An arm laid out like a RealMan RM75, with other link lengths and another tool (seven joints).
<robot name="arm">
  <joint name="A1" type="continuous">
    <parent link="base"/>
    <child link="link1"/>
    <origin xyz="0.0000 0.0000 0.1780"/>
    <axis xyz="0 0 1"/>
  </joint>
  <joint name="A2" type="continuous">
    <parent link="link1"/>
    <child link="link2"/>
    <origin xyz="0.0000 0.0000 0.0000" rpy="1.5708 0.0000 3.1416"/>
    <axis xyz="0 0 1"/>
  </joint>
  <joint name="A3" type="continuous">
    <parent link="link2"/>
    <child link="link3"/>
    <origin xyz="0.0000 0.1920 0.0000" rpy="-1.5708 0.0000 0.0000"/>
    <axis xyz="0 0 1"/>
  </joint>
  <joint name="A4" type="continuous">
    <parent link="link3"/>
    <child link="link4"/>
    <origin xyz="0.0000 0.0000 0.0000" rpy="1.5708 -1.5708 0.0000"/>
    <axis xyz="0 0 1"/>
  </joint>
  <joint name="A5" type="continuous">
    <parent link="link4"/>
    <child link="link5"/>
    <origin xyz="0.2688 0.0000 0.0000" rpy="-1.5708 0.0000 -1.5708"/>
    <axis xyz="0 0 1"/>
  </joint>
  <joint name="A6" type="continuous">
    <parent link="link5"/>
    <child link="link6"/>
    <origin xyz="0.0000 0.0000 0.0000" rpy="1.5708 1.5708 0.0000"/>
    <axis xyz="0 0 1"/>
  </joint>
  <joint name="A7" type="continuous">
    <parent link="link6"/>
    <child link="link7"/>
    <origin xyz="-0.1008 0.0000 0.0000" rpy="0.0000 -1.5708 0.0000"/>
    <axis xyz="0 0 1"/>
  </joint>
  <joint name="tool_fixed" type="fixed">
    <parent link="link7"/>
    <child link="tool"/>
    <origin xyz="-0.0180 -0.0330 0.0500" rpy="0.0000 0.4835 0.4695"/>
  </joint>
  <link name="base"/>
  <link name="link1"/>
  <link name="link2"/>
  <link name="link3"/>
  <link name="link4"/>
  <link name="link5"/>
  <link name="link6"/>
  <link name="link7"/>
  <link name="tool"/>
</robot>
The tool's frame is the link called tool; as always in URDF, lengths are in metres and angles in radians. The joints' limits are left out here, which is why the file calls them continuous.
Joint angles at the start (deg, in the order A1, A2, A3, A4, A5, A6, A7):
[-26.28 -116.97 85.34 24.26 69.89 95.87 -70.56]
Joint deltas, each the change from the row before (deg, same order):
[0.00 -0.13 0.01 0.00 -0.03 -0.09 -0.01]
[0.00 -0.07 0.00 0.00 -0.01 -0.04 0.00]
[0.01 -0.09 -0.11 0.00 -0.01 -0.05 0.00]
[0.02 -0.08 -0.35 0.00 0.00 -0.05 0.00]
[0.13 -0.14 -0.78 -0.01 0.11 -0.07 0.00]
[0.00 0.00 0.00 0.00 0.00 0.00 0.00]
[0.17 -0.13 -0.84 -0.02 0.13 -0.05 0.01]
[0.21 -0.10 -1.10 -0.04 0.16 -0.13 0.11]
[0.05 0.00 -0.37 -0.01 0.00 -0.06 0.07]
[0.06 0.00 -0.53 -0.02 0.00 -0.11 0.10]
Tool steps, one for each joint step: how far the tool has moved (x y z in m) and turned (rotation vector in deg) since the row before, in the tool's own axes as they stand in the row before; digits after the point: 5 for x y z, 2 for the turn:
[-0.00030 0.00019 0.00082 0.09 -0.04 -0.02]
[-0.00014 0.00009 0.00044 0.05 -0.02 0.00]
[-0.00027 -0.00002 0.00018 0.08 -0.13 0.03]
[-0.00049 -0.00036 -0.00071 0.12 -0.35 0.11]
[-0.00040 -0.00034 -0.00183 0.21 -0.74 0.13]
[0.00000 0.00000 0.00000 0.00 0.00 0.00]
[-0.00017 -0.00025 -0.00216 0.22 -0.80 0.12]
[-0.00025 -0.00030 -0.00338 0.14 -1.12 0.21]
[-0.00026 -0.00029 -0.00142 0.01 -0.42 0.13]
[-0.00045 -0.00039 -0.00203 0.00 -0.61 0.18]

